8 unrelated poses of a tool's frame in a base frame.
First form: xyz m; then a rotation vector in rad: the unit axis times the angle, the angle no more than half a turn.
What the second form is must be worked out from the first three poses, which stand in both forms.
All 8 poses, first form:
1: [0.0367, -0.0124, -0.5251, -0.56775, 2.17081, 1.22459]
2: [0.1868, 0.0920, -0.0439, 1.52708, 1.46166, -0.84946]
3: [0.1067, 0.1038, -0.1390, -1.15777, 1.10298, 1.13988]
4: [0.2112, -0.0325, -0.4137, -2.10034, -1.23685, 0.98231]
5: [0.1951, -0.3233, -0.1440, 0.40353, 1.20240, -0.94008]
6: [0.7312, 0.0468, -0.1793, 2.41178, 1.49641, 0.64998]
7: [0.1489, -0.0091, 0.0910, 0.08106, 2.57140, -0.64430]
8: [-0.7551, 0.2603, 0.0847, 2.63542, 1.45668, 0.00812]
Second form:
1:
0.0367, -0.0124, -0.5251
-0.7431, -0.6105, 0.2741
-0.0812, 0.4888, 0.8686
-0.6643, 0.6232, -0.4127

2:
0.1868, 0.0920, -0.0439
0.0915, 0.9930, 0.0753
0.4261, 0.0293, -0.9042
-0.9000, 0.1148, -0.4204

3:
0.1067, 0.1038, -0.1390
0.0978, -0.9942, 0.0456
0.0783, 0.0534, 0.9955
-0.9921, -0.0938, 0.0830

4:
0.2112, -0.0325, -0.4137
0.3241, 0.5201, -0.7902
0.8874, -0.4565, 0.0635
-0.3277, -0.7218, -0.6096

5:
0.1951, -0.3233, -0.1440
0.0579, 0.7917, 0.6082
-0.3992, 0.5768, -0.7127
-0.9150, -0.2015, 0.3495

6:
0.7312, 0.0468, -0.1793
0.3804, 0.7893, 0.4820
0.8910, -0.4524, 0.0377
0.2479, 0.4151, -0.8754

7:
0.1489, -0.0091, 0.0910
-0.8808, 0.1700, 0.4419
-0.0584, 0.8871, -0.4578
-0.4698, -0.4291, -0.7715

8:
-0.7551, 0.2603, 0.0847
0.5339, 0.8428, 0.0676
0.8435, -0.5255, -0.1112
-0.0582, 0.1164, -0.9915

